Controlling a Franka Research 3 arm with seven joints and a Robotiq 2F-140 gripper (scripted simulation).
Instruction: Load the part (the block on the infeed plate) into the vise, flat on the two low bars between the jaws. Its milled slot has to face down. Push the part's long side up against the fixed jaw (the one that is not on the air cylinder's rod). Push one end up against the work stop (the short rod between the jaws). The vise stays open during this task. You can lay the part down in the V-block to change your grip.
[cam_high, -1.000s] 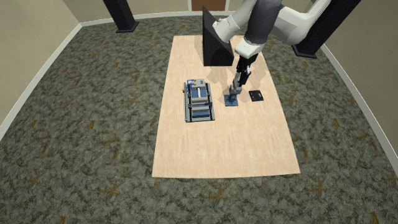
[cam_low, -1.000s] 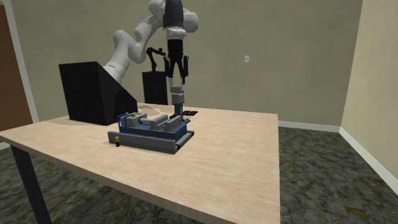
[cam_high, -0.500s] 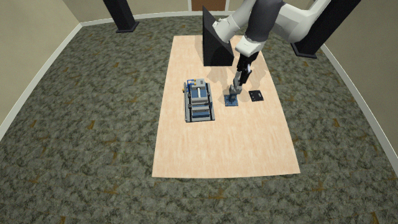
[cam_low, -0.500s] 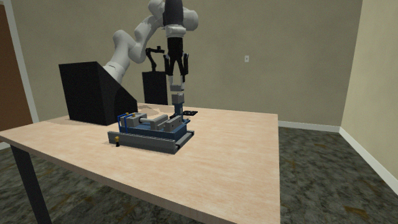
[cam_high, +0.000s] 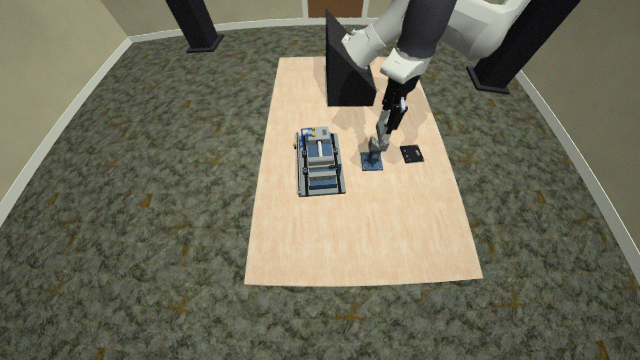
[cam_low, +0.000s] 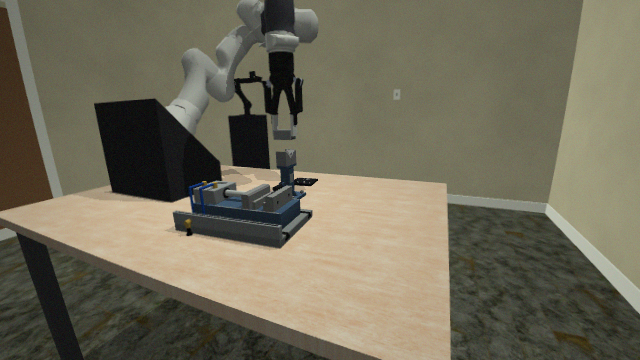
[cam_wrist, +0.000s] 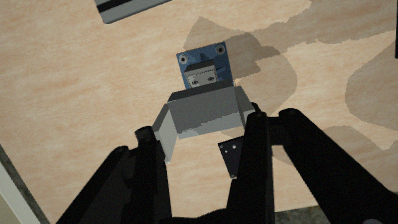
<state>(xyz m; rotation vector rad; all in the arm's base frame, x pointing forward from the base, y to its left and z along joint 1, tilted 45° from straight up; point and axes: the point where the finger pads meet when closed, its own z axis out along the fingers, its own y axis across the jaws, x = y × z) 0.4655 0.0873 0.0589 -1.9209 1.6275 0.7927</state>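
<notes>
The fixed jaw lies 13 cm ahead of my hand, 20 cm to the right of it and 16 cm below it. Round my hand: grey part (3 cm below); then work stop (9 cm ahead, 16 cm to the right, 15 cm below); then moving jaw (6 cm ahead, 21 cm to the right, 16 cm below).
</notes>
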